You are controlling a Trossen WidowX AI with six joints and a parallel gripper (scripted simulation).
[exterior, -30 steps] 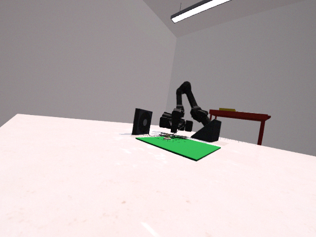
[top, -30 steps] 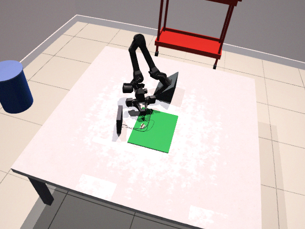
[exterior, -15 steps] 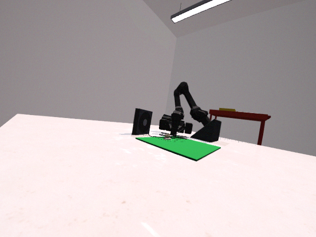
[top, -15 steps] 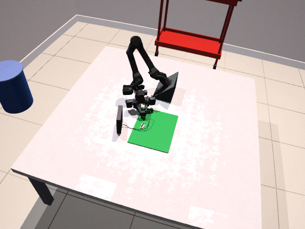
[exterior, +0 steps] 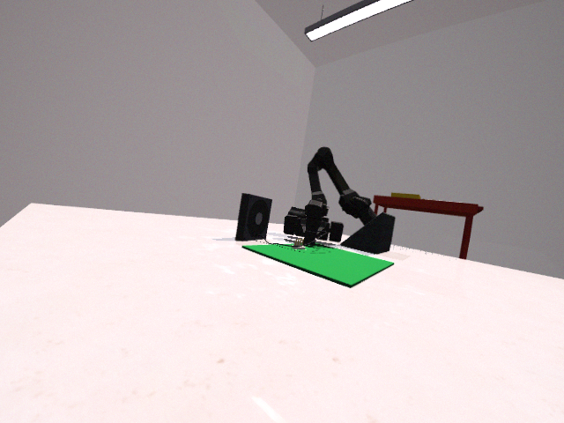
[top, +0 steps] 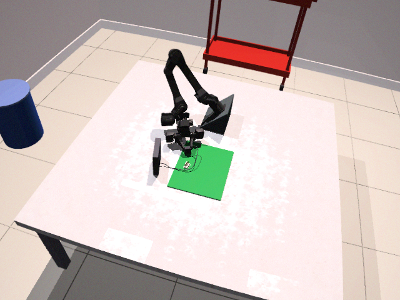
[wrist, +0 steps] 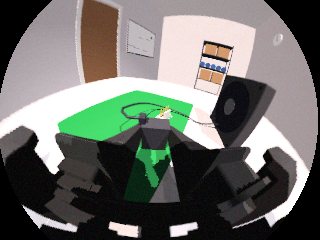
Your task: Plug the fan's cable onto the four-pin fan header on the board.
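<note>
Now: the fan plug 1 cm below my gripper tip. Round my gripper tip: black fan: 11 cm to the right, 10 cm ahead, 2 cm above; then four-pin header: 8 cm ahead, 3 cm below, 1 cm to the left; then green board: 8 cm to the left, 7 cm ahead, 5 cm below.
</note>
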